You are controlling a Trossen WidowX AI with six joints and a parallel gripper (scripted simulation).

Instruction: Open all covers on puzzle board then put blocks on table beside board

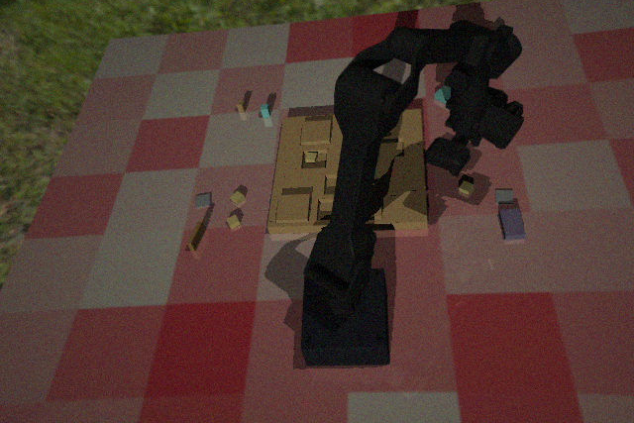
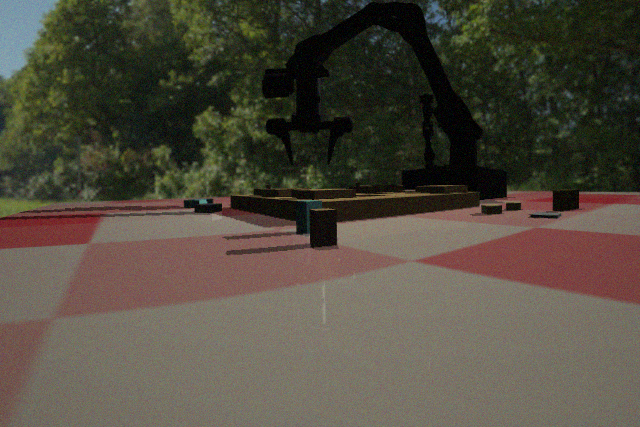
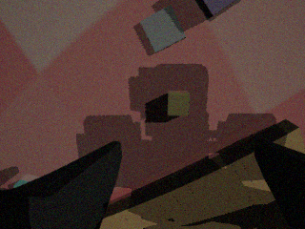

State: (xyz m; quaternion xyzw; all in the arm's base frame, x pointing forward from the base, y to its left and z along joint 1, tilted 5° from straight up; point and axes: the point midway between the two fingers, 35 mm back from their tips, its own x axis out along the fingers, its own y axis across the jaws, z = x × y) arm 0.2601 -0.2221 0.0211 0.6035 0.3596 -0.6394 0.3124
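Right now the tan puzzle board is 23 cm to the left of my gripper tip, 6 cm below it and 6 cm ahead of it. Round my gripper tip: brown slab (51 cm to the left, 8 cm behind, 7 cm below); teal cube (40 cm to the left, 26 cm ahead, 7 cm below); purple block (9 cm behind, 7 cm to the right, 7 cm below).
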